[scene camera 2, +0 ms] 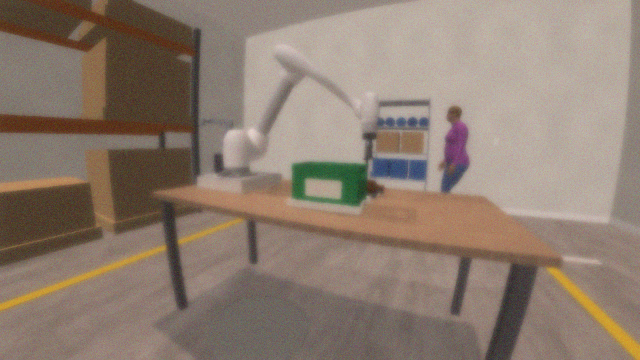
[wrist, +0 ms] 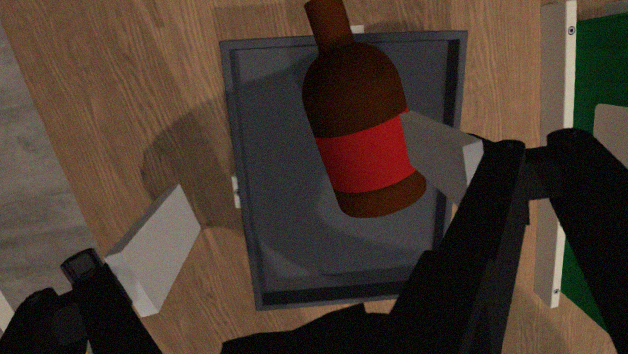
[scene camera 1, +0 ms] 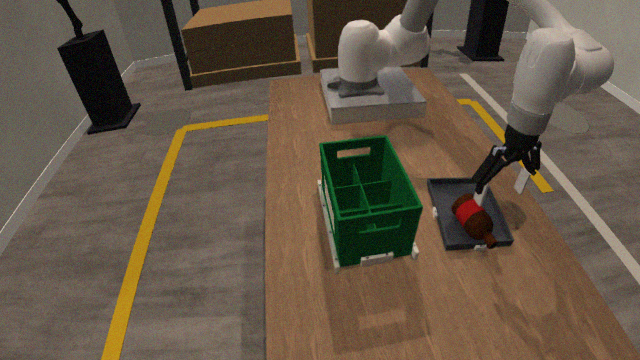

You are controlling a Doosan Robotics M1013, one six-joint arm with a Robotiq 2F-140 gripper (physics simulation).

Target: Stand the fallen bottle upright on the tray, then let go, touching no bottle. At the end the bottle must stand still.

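Where they show: gripper, between the fingertips: [scene camera 2: 368, 172] [wrist: 295, 173] [scene camera 1: 498, 196]; arm's base, origin of its link: [scene camera 2: 237, 175] [scene camera 1: 358, 86].
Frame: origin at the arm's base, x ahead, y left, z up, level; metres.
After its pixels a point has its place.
Observation:
The fallen bottle [scene camera 1: 471, 216] {y 0.154, x 0.748, z -0.002 m} [scene camera 2: 375, 187] {y 0.158, x 0.789, z -0.026 m} [wrist: 364, 152] {y 0.183, x 0.726, z 0.006 m}, brown with a red label, lies on its side on the dark grey tray [scene camera 1: 446, 194] {y 0.156, x 0.600, z -0.066 m} [wrist: 280, 225] {y 0.260, x 0.646, z -0.066 m}. Its neck reaches over the tray's rim on the side away from the robot base. My gripper [scene camera 1: 501, 188] {y 0.229, x 0.732, z 0.042 m} [wrist: 295, 173] {y 0.229, x 0.732, z 0.042 m} is open and empty, pointing down. In scene camera 1, one pale fingertip shows close to the bottle's base end and label, and the other hangs outside the tray, on the table-edge side. Whether the near finger touches the bottle cannot be told. In scene camera 2 the crate hides the tray.
A green divided crate [scene camera 1: 377, 240] {y -0.108, x 0.788, z 0.012 m} [scene camera 2: 356, 186] {y -0.197, x 0.787, z 0.031 m} [wrist: 600, 65] {y -0.015, x 0.752, z -0.020 m} stands beside the tray, with white brackets around its foot. The wooden table [scene camera 1: 300, 300] {y -0.298, x 0.872, z -0.072 m} [scene camera 2: 450, 225] {y -0.202, x 1.122, z -0.072 m} carries the robot's grey base block [scene camera 1: 375, 111] {y 0.036, x 0.163, z -0.029 m}. A person [scene camera 2: 456, 145] is in the background.

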